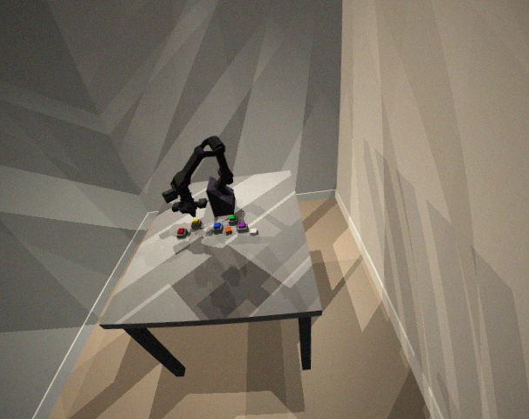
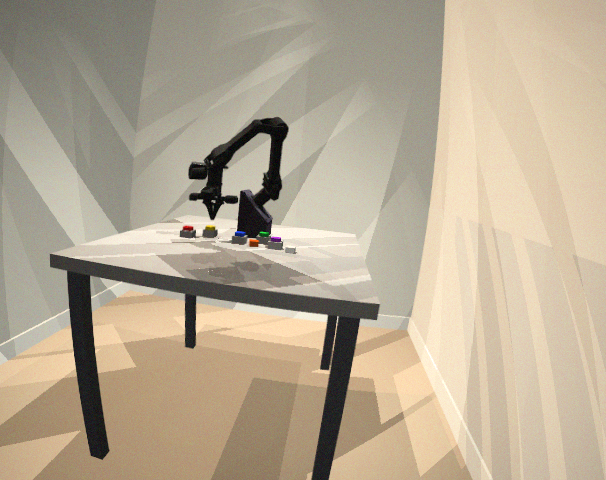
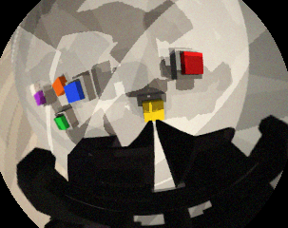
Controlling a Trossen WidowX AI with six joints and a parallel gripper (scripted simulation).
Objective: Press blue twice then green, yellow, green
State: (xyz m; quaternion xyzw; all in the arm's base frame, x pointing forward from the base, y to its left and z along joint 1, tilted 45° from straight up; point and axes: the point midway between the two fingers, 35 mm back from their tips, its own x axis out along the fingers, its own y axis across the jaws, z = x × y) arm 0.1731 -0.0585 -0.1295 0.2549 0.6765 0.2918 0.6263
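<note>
Right now my gripper tip is 3 cm above the yellow button and 1 cm short of it. Round my gripper tip: blue button: 13 cm to the left, 6 cm ahead, 3 cm below; then green button: 21 cm to the left, 3 cm below; then red button: 8 cm ahead, 7 cm to the right, 3 cm below.
</note>
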